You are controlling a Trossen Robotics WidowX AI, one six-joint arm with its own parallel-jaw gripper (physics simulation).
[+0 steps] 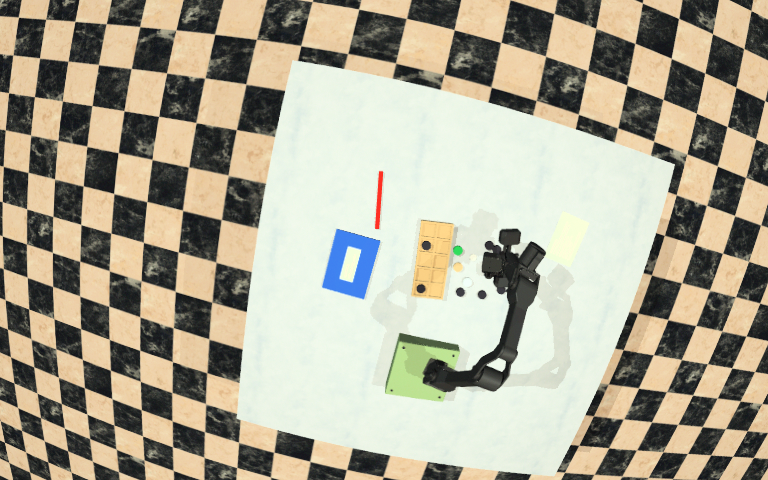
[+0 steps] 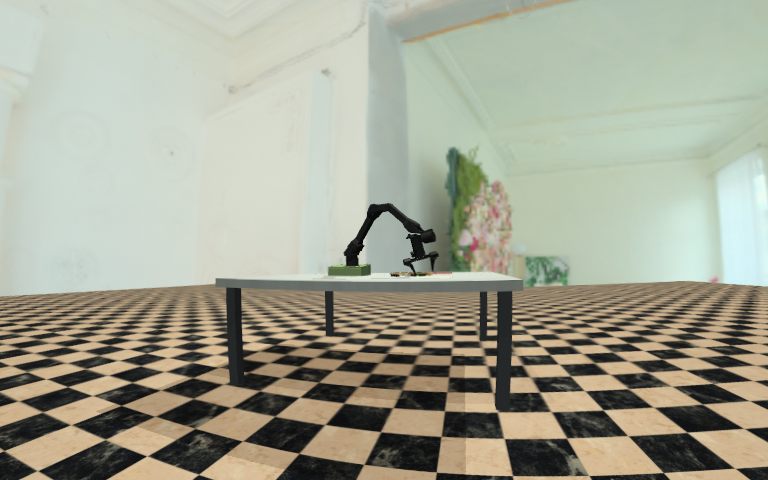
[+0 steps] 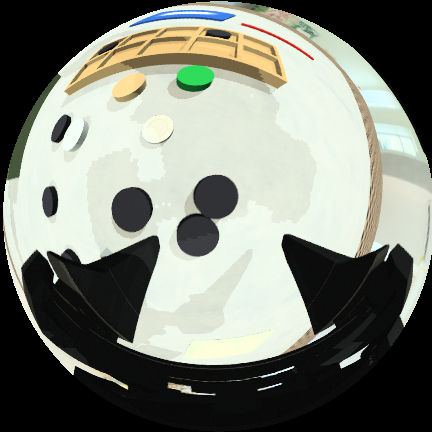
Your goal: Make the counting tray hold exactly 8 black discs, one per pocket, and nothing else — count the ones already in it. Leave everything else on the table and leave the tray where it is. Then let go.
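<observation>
The tan counting tray (image 1: 441, 260) (image 3: 165, 61) has two rows of pockets. One black disc (image 1: 425, 245) (image 3: 218, 34) and another black disc (image 1: 420, 288) (image 3: 108, 48) sit in separate pockets. Outside it lie several black discs. One black disc (image 3: 198, 235) touches a second black disc (image 1: 488, 245) (image 3: 216, 196). A third black disc (image 3: 132, 209) lies apart; others are a black disc (image 1: 481, 294) (image 3: 50, 201) and a black disc (image 1: 459, 292) (image 3: 61, 128). My gripper (image 1: 504, 261) (image 2: 423, 271) (image 3: 221, 241) is open and empty, above the table beside the touching pair. Its left finger partly hides another dark disc.
A green disc (image 1: 458, 250) (image 3: 195, 78), tan disc (image 1: 458, 266) (image 3: 129, 87), cream disc (image 1: 472, 257) (image 3: 158, 129) and white disc (image 1: 467, 281) (image 3: 75, 134) lie near the tray. A blue frame (image 1: 332, 262), red strip (image 1: 378, 200) and pale yellow sheet (image 1: 567, 238) are farther out.
</observation>
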